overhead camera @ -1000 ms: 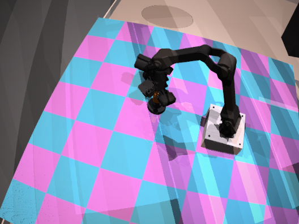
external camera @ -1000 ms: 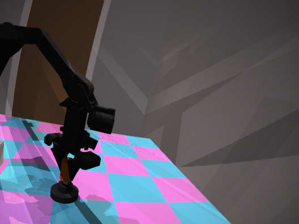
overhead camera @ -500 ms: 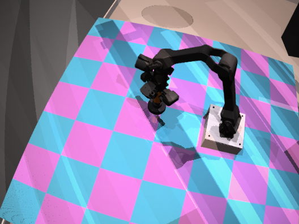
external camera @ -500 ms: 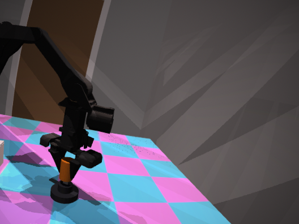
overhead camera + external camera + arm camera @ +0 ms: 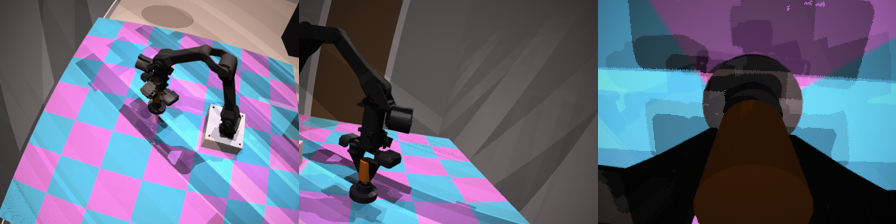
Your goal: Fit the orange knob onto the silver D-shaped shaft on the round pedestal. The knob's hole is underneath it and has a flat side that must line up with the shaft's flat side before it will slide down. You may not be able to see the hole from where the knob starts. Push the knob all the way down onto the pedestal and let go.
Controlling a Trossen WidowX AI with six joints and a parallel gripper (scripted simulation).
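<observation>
Right now the orange knob is 3 cm above my gripper tip. Round my gripper tip: round pedestal 4 cm below.
</observation>
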